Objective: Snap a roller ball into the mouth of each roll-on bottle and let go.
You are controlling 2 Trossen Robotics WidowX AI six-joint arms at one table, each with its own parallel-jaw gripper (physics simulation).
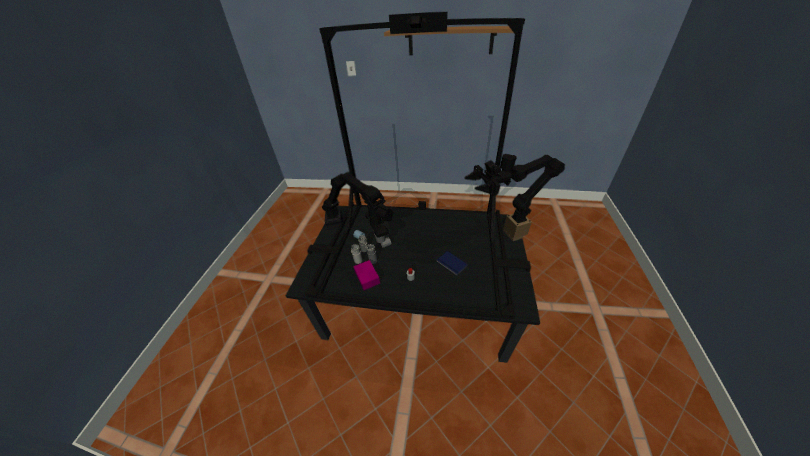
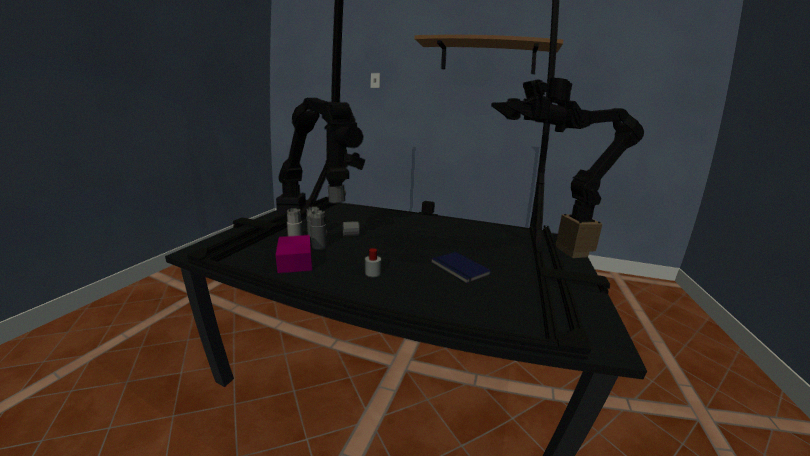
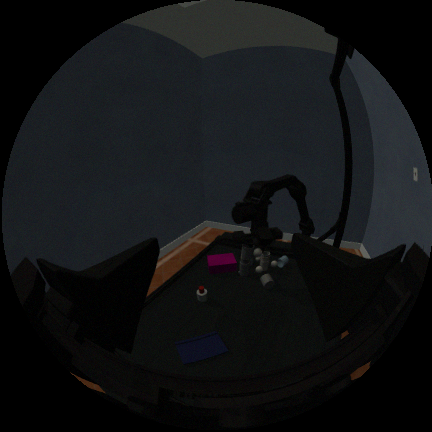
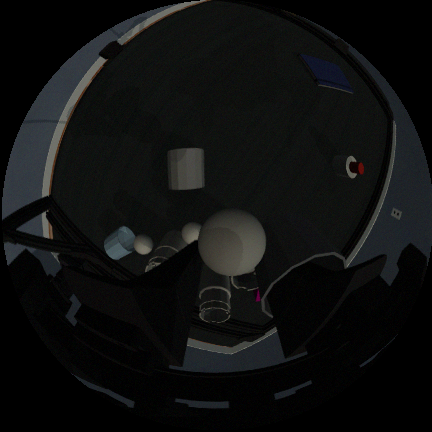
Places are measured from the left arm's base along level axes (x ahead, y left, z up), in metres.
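Where they show: left gripper, fingertip midpoint: (image 1: 469,183) (image 2: 498,103) (image 3: 226,243); right gripper, fingertip midpoint: (image 3: 256,253) (image 4: 228,246); left arm's base, origin of the base link: (image 1: 519,218) (image 2: 581,218); right arm's base, origin of the base link: (image 1: 332,215) (image 2: 290,195).
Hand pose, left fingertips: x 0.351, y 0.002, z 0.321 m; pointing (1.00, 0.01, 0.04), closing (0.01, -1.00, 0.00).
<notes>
Things, the pixels of their top centre, and the offset from my left fingertips.
- pale roller ball, middle of its top: (image 4: 235,261) (image 3: 257,248) 0.413 m ahead, 0.141 m right, 0.261 m down
- short grey rimmed cylinder, middle of its top: (image 4: 312,292) (image 2: 336,184) (image 3: 247,244) 0.422 m ahead, 0.102 m right, 0.247 m down
- grey cylinder, middle of its top: (image 4: 181,168) (image 2: 350,222) (image 3: 267,276) 0.383 m ahead, 0.193 m right, 0.389 m down
- light-blue cup, middle of its top: (image 4: 113,249) (image 3: 282,257) (image 1: 358,232) 0.514 m ahead, 0.312 m right, 0.390 m down
- magenta box, middle of its top: (image 2: 293,244) (image 3: 220,258) (image 1: 365,271) 0.537 m ahead, 0.002 m right, 0.387 m down
- red-topped white bottle, middle of its top: (image 4: 360,168) (image 2: 373,249) (image 3: 200,287) (image 1: 410,269) 0.327 m ahead, 0.077 m left, 0.373 m down
- blue book, middle of its top: (image 4: 330,72) (image 2: 460,264) (image 3: 200,347) (image 1: 452,262) 0.093 m ahead, 0.068 m left, 0.425 m down
My right gripper (image 1: 380,237) (image 2: 336,185) is raised over the table and shut on a pale roller ball (image 4: 232,242) (image 3: 257,252). A short grey rimmed cylinder (image 2: 336,194) is also off the table, around one finger; how it hangs there is unclear. Three upright roll-on bottles stand below: one (image 2: 293,224) (image 1: 356,254), one (image 2: 317,232) (image 1: 371,253), and one (image 1: 363,244) behind. Two smaller-looking balls (image 4: 192,233) (image 4: 143,244) lie near the bottles. My left gripper (image 1: 473,182) (image 2: 496,107) is open and empty, high at the right.
A grey cylinder (image 4: 186,169) (image 2: 350,228) lies on its side. A light-blue cup (image 4: 119,243) (image 1: 358,233) lies near the balls. A magenta box (image 2: 293,254) stands before the bottles. A red-topped white bottle (image 2: 372,265) and a blue book (image 2: 460,266) are farther right.
</notes>
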